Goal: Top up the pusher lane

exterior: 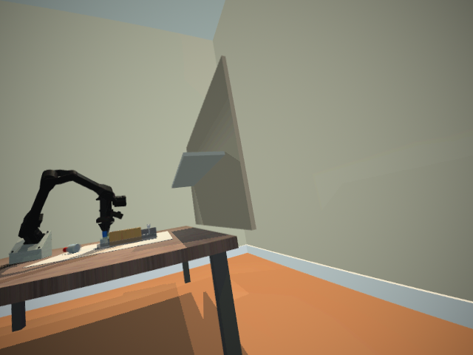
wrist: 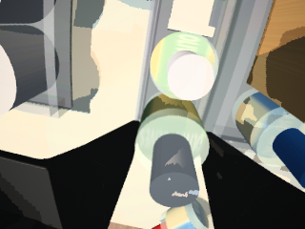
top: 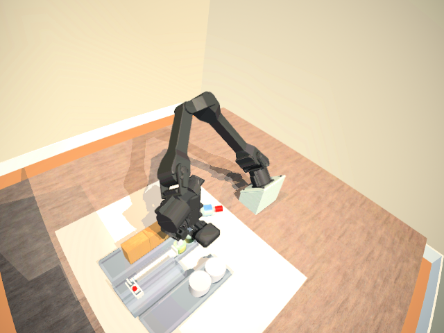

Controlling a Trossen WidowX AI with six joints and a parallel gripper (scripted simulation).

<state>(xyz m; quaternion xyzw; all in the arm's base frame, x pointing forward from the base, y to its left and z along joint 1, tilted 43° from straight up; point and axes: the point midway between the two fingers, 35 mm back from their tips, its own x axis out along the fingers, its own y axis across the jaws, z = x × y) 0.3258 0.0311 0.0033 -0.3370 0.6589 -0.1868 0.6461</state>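
The grey rack is 14 cm ahead of my gripper tip, 5 cm to the left of it and 4 cm below it. Also, from my gripper tip: red knob 21 cm ahead, 8 cm to the left, 1 cm above.
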